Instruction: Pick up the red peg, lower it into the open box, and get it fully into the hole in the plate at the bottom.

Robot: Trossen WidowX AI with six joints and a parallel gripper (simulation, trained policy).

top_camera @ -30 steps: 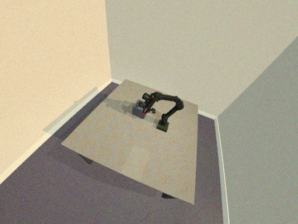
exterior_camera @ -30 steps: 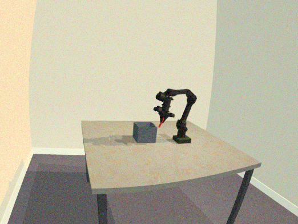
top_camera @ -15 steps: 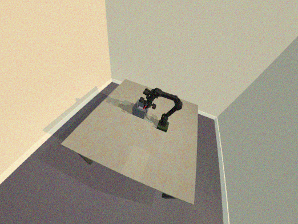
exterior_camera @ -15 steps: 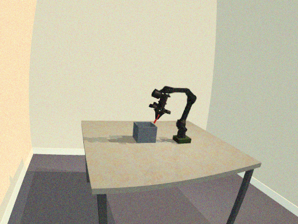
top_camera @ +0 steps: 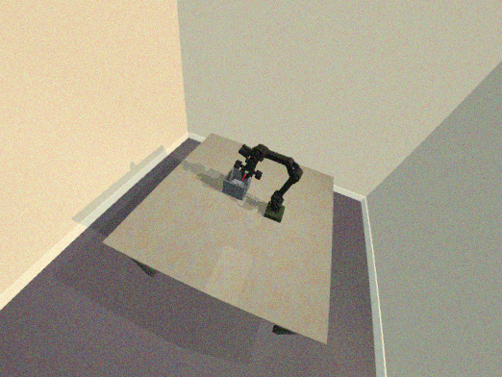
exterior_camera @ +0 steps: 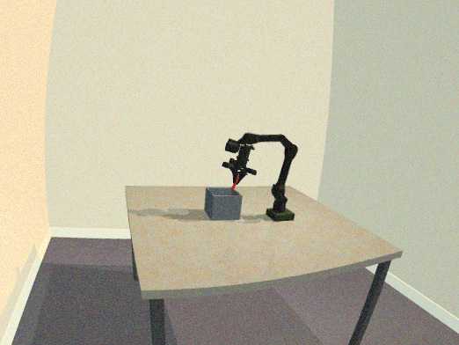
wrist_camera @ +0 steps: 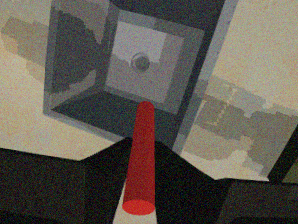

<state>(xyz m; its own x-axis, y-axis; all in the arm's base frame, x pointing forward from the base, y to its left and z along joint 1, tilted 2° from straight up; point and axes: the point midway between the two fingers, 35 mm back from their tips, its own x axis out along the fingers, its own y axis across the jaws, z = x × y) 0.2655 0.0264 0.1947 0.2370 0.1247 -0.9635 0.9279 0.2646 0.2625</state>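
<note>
The grey plate is 5 cm ahead of my gripper tip, 3 cm to the right of it and 14 cm below it. Round my gripper tip: red peg right at my gripper tip.
</note>
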